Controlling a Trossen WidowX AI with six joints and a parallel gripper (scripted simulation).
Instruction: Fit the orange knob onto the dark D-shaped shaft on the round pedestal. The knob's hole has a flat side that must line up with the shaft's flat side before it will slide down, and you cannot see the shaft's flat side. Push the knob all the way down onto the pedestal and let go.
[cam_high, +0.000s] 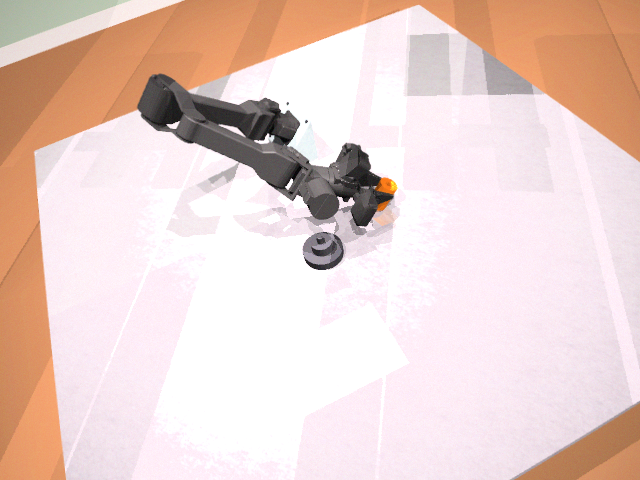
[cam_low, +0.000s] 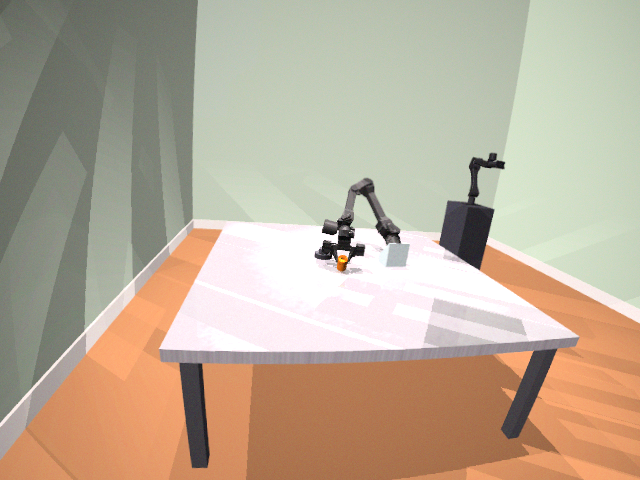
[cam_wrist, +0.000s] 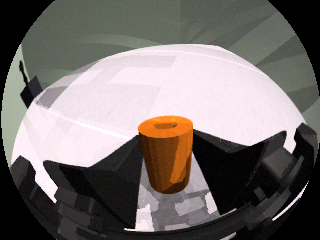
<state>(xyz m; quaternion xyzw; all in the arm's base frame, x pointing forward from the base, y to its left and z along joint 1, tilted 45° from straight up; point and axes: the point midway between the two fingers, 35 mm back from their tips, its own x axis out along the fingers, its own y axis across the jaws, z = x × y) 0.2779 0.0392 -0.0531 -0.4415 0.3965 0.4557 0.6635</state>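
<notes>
Now: gripper tip 1 cm to the left of the orange knob and 1 cm above it. Also, from my gripper tip: dark pedestal (19 cm to the right, 3 cm ahead, 1 cm below).
</notes>
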